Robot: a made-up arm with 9 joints. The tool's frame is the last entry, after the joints. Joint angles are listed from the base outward.
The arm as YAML. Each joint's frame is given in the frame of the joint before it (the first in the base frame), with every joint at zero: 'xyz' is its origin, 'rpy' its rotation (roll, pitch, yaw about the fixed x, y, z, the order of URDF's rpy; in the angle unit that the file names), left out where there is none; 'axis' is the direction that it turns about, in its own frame. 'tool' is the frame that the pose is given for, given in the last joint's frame.
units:
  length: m
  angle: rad
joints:
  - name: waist
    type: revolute
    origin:
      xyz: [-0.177, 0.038, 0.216]
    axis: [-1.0, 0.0, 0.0]
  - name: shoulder
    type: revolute
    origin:
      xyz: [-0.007, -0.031, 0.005]
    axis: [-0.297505, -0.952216, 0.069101]
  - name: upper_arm
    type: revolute
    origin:
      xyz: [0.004, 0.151, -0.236]
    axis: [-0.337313, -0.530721, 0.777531]
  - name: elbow
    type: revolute
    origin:
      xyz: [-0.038, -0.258, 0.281]
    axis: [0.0, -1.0, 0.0]
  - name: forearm
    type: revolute
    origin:
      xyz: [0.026, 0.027, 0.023]
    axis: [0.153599, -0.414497, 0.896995]
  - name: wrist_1
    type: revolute
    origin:
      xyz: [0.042, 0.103, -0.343]
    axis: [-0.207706, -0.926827, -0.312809]
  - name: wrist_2
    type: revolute
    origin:
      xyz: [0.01, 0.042, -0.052]
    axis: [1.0, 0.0, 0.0]
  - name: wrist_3
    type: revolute
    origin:
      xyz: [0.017, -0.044, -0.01]
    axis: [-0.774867, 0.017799, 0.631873]
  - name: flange
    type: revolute
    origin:
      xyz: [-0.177, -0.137, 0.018]
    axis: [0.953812, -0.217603, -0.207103]
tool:
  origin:
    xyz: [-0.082, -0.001, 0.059]
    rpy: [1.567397, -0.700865, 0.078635]
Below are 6 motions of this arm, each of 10 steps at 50 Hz.
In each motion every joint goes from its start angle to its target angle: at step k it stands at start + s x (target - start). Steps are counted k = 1, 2, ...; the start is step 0. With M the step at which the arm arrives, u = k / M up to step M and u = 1 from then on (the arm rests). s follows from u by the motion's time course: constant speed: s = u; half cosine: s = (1 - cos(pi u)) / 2; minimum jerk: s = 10 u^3 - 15 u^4 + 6 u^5.
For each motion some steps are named. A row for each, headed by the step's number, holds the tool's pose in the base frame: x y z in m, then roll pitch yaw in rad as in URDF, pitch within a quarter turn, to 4 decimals.
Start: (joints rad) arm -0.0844 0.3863 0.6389 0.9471 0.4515 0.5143 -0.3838 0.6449 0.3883
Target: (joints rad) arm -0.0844 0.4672 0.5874 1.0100 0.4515 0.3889 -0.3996 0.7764 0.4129
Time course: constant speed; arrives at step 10
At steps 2, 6, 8, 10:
2: 0.0279 -0.0049 0.1874 -1.0075 0.1948 2.7709
6: 0.0090 -0.0094 0.1992 -1.0115 0.2292 2.6922
8: -0.0007 -0.0111 0.2047 -1.0151 0.2462 2.6524
10: -0.0105 -0.0123 0.2100 -1.0198 0.2630 2.6122

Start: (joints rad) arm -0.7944 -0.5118 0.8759 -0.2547 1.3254 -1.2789 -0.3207 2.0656 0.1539
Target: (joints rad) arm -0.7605 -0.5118 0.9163 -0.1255 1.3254 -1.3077 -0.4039 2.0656 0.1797
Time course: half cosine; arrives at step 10
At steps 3, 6, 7, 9, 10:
3: -0.3857 0.1381 0.4033 1.0623 0.9225 -2.1614
6: -0.3971 0.1380 0.3978 1.1551 0.9889 -2.1203
7: -0.4005 0.1381 0.3958 1.1870 1.0091 -2.1040
9: -0.4050 0.1382 0.3930 1.2312 1.0350 -2.0798
10: -0.4056 0.1382 0.3926 1.2374 1.0385 -2.0763

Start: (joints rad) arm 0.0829 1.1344 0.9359 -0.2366 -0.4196 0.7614 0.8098 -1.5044 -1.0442
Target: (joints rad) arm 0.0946 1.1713 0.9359 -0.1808 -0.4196 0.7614 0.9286 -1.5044 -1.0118
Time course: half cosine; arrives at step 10
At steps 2, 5, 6, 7, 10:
2: 0.1270 -0.1723 0.0221 -0.4374 -1.1506 2.6802
5: 0.1343 -0.1689 0.0345 -0.3654 -1.1535 2.6775
6: 0.1370 -0.1676 0.0392 -0.3364 -1.1545 2.6748
7: 0.1394 -0.1663 0.0435 -0.3095 -1.1554 2.6716
10: 0.1429 -0.1643 0.0499 -0.2686 -1.1567 2.6655

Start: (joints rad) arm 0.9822 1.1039 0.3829 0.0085 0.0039 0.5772 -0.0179 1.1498 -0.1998
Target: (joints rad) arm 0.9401 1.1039 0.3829 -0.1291 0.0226 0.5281 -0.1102 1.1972 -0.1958
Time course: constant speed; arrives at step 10
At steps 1, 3, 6, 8, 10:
1: -0.0925 -0.1872 0.3035 -1.4924 1.0908 1.1828
3: -0.1024 -0.1897 0.2967 -1.5304 1.0768 1.1097
6: -0.1170 -0.1924 0.2864 -1.5813 1.0551 1.0054
8: -0.1265 -0.1935 0.2794 -1.6115 1.0405 0.9392
10: -0.1358 -0.1941 0.2723 -1.6391 1.0258 0.8752

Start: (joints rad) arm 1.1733 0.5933 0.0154 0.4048 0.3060 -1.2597 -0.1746 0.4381 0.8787
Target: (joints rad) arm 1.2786 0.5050 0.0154 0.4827 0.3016 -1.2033 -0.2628 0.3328 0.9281
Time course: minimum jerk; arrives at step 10
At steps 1, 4, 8, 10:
1: 0.0181 0.0565 0.4349 0.8106 0.3600 0.7743
4: 0.0103 0.0609 0.4337 0.7872 0.3448 0.7771
8: -0.0056 0.0685 0.4307 0.7431 0.3134 0.7883
10: -0.0070 0.0692 0.4304 0.7392 0.3104 0.7897

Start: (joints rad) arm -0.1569 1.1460 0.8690 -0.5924 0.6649 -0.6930 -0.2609 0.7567 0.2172
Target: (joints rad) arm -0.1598 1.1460 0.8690 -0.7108 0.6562 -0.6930 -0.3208 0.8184 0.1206
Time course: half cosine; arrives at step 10
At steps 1, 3, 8, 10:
1: -0.1129 0.0029 0.2745 0.4560 0.7545 1.5754
3: -0.1145 0.0035 0.2698 0.4578 0.7822 1.5738
8: -0.1209 0.0063 0.2516 0.4728 0.8891 1.5774
10: -0.1218 0.0067 0.2491 0.4761 0.9037 1.5793

